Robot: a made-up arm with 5 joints. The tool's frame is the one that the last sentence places. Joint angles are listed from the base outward.
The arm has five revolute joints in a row. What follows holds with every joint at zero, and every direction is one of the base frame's. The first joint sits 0.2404 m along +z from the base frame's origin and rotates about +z. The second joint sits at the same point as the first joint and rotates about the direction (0, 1, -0.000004). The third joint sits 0.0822 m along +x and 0.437 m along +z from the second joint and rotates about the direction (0, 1, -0.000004). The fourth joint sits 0.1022 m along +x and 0.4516 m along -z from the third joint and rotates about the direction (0, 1, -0.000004). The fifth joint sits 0.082 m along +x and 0.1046 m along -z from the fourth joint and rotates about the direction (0, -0.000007, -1). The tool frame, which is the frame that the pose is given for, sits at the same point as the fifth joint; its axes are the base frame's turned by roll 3.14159, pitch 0 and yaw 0 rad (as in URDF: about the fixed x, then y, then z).
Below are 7 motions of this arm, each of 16 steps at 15 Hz.
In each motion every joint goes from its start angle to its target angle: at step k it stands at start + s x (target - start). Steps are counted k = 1, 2, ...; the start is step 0. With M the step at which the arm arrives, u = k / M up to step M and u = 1 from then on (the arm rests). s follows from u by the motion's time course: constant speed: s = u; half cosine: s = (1 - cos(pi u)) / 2; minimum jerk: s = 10 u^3 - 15 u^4 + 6 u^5.
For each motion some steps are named. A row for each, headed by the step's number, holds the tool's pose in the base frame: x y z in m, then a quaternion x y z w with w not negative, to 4 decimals.
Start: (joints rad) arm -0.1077 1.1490 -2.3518 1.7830 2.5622
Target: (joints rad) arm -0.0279 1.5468 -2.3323 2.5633 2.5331
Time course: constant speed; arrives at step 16
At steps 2, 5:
2: 0.8781 -0.0861 0.0992 0.2245 -0.9068 -0.1191 0.3364
5: 0.8466 -0.0702 0.0364 0.2222 -0.8600 -0.1513 0.4337

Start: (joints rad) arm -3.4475 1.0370 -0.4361 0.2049 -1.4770
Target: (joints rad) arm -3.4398 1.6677 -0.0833 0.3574 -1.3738
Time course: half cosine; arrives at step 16
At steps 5, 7, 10, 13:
5: -0.1182 0.0371 -0.1736 -0.4694 0.7245 -0.3888 0.3220
7: -0.0421 0.0132 -0.1587 -0.4331 0.6811 -0.4509 0.3811
10: 0.0638 -0.0198 -0.1057 -0.3673 0.5957 -0.5381 0.4697
13: 0.1275 -0.0393 -0.0445 -0.3112 0.5170 -0.5942 0.5319

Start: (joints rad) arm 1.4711 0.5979 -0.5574 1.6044 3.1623
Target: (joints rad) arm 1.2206 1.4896 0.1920 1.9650 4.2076
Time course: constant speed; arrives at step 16
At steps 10, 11, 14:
10: -0.0045 -0.0173 0.1153 0.0386 -0.1163 0.8321 0.5410
11: -0.0085 -0.0305 0.1406 0.0166 -0.0579 0.8501 0.5232
14: -0.0151 -0.0459 0.2210 -0.0200 0.1255 0.8811 0.4555

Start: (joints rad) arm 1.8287 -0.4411 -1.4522 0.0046 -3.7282
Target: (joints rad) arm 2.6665 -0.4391 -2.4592 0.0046 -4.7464
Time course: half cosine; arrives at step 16
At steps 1, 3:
1: -0.0930 0.3416 1.0258 -0.5462 0.2020 0.4725 0.6615
3: -0.1052 0.3087 1.0598 -0.5292 0.1550 0.4802 0.6821

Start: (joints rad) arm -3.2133 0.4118 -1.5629 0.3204 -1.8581
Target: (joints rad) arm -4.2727 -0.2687 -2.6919 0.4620 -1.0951
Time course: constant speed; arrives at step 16
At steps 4, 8, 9, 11, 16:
4: -0.7151 0.2502 0.8065 0.5011 -0.6385 -0.4922 0.3147
8: -0.4630 0.3177 1.0628 0.2853 -0.6097 -0.6374 0.3750
9: -0.3902 0.3076 1.1146 0.2354 -0.5884 -0.6703 0.3861
11: -0.2458 0.2531 1.1989 0.1449 -0.5303 -0.7314 0.4034
16: 0.0251 -0.0533 1.2790 -0.0057 -0.3159 -0.8511 0.4192

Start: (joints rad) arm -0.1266 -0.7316 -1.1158 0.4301 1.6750
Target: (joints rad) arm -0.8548 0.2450 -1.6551 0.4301 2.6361
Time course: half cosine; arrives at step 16
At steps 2, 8, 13, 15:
2: 0.3069 -0.0477 0.9068 -0.4553 0.6143 -0.4588 0.4526
8: 0.4822 -0.2576 0.8509 -0.2024 0.8005 -0.3797 0.4172
13: 0.5224 -0.5308 0.7187 0.0902 0.8688 -0.3099 0.3755
15: 0.5137 -0.5822 0.6871 0.1461 0.8691 -0.2976 0.3670

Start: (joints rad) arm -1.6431 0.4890 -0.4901 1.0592 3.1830
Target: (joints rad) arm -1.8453 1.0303 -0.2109 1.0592 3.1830
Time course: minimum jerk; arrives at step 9
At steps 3, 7, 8, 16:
3: -0.0307 -0.2662 -0.0208 -0.6208 -0.5307 -0.4227 0.3928
7: -0.0136 -0.0514 -0.0408 -0.4953 -0.3651 -0.6146 0.4935
8: -0.0095 -0.0341 -0.0357 -0.4806 -0.3494 -0.6305 0.4995
16: -0.0087 -0.0310 -0.0346 -0.4779 -0.3466 -0.6332 0.5005

